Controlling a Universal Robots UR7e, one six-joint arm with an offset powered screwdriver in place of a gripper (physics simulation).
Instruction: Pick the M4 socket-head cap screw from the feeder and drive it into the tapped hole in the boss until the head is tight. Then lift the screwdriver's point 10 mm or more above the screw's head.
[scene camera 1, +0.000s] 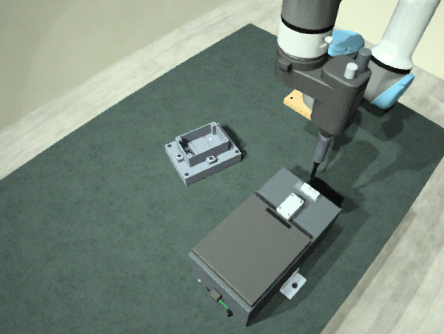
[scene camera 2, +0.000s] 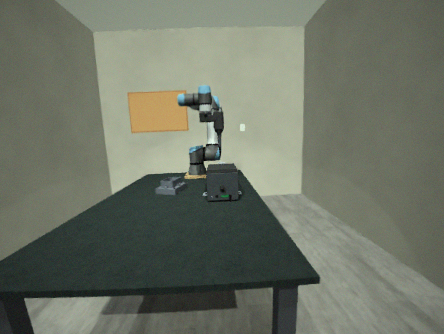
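Observation:
The feeder (scene camera 1: 250, 245) (scene camera 2: 222, 185) is a dark grey box with a brown lid. Its lower rear deck carries a white block (scene camera 1: 310, 191) and a white plate (scene camera 1: 290, 206). The screwdriver (scene camera 1: 313, 177) points down, its thin black tip beside the deck's rear edge near the white block in scene camera 1; its exact height is unclear. In scene camera 2 the screwdriver's shaft hangs behind the feeder. No screw can be made out at the tip or on the deck. The grey housing (scene camera 1: 201, 172) (scene camera 2: 170, 188) stands apart from the feeder, with small bosses (scene camera 1: 211, 159) (scene camera 1: 179, 157) beside its raised walls.
The arm's wooden base plate (scene camera 1: 298, 104) (scene camera 2: 195, 176) is at the table's far end. A metal bracket (scene camera 1: 293, 285) sticks out from the feeder's side. A small connector with a green strip (scene camera 1: 224, 304) is on the feeder's front. An orange board (scene camera 2: 157, 112) hangs on the back wall.

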